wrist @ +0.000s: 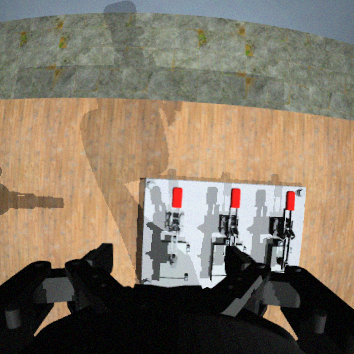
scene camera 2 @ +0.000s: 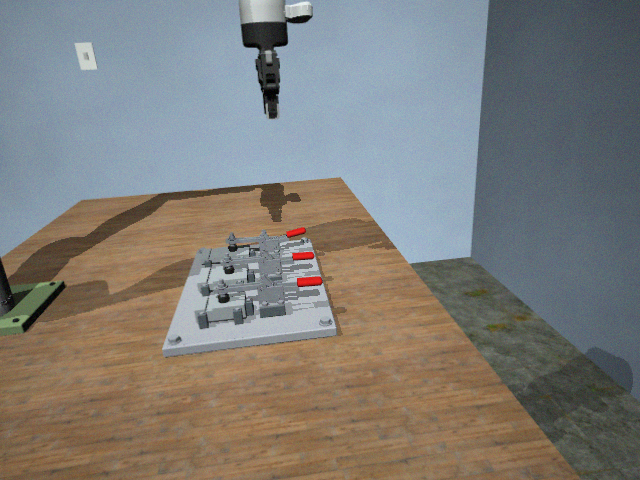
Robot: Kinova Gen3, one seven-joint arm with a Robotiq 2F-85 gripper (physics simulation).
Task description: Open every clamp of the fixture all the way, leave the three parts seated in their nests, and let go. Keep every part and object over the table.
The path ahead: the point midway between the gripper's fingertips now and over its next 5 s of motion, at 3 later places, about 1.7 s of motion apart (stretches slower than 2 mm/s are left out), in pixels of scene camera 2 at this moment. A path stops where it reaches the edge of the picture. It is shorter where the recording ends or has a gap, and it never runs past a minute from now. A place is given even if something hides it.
My gripper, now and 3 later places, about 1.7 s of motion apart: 271,116; 297,205; 300,234; 302,218
